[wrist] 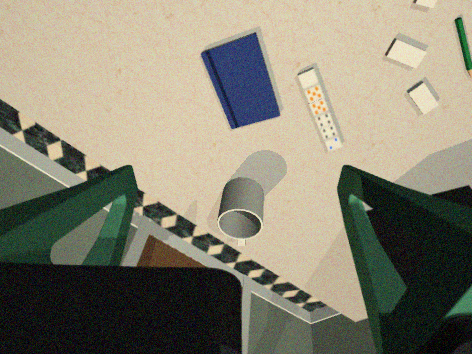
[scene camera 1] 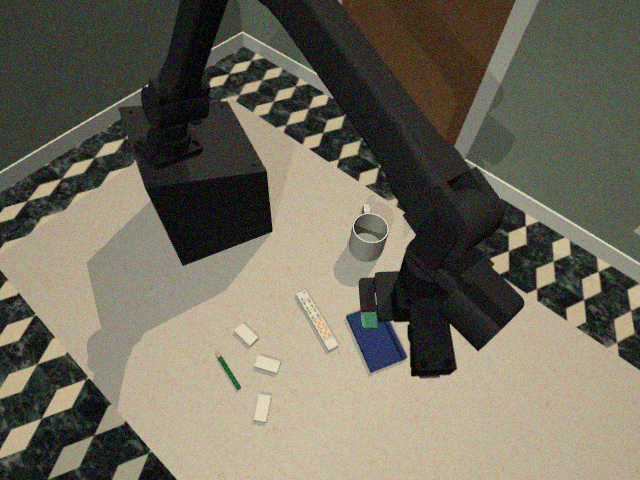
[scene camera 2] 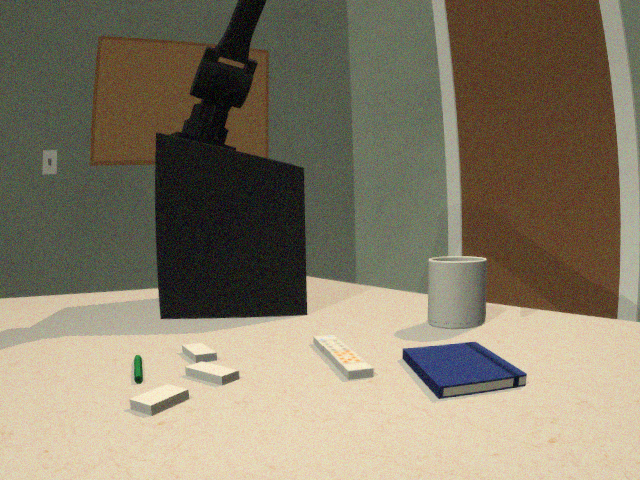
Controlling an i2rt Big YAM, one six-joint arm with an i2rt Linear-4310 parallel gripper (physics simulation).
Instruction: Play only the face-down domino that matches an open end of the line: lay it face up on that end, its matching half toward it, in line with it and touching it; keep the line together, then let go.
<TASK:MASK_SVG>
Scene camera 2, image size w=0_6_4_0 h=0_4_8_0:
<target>grey mug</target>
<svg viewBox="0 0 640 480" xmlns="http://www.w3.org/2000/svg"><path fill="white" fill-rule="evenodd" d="M429 259L428 323L431 326L444 329L466 329L482 325L486 318L487 259L469 256Z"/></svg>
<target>white domino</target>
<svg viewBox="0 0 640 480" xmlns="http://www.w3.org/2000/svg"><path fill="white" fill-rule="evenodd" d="M189 391L185 388L166 384L129 399L131 410L153 416L188 400Z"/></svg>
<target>white domino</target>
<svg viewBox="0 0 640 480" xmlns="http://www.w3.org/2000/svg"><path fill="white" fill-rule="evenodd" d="M185 367L186 376L222 386L240 379L239 370L206 362L199 362Z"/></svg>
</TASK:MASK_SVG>
